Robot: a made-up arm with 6 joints.
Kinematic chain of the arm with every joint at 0, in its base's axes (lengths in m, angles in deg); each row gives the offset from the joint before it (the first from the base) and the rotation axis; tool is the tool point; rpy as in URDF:
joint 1: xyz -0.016 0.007 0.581 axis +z
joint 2: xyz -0.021 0 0.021 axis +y
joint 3: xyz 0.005 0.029 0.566 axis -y
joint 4: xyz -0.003 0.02 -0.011 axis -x
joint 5: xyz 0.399 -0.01 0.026 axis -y
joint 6: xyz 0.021 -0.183 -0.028 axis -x
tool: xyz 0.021 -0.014 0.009 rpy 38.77 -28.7 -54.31
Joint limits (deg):
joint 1: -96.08..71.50
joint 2: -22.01..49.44
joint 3: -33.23..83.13
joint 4: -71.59..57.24
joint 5: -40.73..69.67
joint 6: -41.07..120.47
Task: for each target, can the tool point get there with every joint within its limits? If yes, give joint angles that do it. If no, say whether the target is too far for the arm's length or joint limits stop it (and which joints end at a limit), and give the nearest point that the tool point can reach.
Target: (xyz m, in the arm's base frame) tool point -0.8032 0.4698 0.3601
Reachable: no: joint limits stop it (at a limit: joint 1, joint 2, joint 3, joint 4, joint 5, joint 6) | nearest point 0.0649 0.2765 0.5315 | short by 0.906 m
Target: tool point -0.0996 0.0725 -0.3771
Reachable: no: joint limits stop it (at a limit: joint 1, joint 2, joint 4, joint 6) | nearest point 0.0992 0.2633 0.4934 | short by 0.913 m
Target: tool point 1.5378 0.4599 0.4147
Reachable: no: too far | nearest point 0.8096 0.2477 0.7616 | short by 0.834 m
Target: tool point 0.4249 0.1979 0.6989
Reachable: yes | joints 38.07 29.93 -22.99 -21.11 -16.61 94.52
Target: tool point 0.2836 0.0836 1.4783
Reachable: yes | joints 41.26 -1.15 53.14 -32.11 56.92 71.98
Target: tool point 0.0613 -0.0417 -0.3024
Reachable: no: joint limits stop it (at a limit: joint 2, joint 4, joint 6) | nearest point 0.2323 -0.1494 0.4897 | short by 0.817 m
